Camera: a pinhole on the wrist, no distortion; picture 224 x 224 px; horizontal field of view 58.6 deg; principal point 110.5 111.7 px. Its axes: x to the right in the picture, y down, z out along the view. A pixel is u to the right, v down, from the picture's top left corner.
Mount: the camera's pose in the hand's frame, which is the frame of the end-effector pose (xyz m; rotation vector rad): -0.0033 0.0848 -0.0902 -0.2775 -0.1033 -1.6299
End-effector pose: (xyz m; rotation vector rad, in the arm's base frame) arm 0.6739 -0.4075 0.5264 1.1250 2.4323 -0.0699
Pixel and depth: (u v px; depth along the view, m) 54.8 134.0 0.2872
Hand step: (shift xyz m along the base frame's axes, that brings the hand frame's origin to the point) 0.1920 0.1600 -0.1432
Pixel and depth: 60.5 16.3 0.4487
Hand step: 0.4492 0.0202 -0.1902
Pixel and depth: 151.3 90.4 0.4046
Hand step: 0.2015 -0.0093 -0.2744
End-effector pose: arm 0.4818 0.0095 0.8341 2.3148 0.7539 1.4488
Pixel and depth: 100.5 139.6 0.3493
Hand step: 0.2921 -0.0915 0.0509
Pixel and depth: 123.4 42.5 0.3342
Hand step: 0.2361 -0.1655 -0.0915
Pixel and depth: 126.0 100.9 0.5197
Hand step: 0.4355 -0.1146 -0.0803
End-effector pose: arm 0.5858 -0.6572 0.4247 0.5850 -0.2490 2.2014
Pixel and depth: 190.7 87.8 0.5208
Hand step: 0.1548 -0.1876 0.4017
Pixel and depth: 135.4 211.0 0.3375
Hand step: -0.1198 -0.0181 0.2996
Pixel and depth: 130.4 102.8 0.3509
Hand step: -0.0300 -0.1666 0.2379
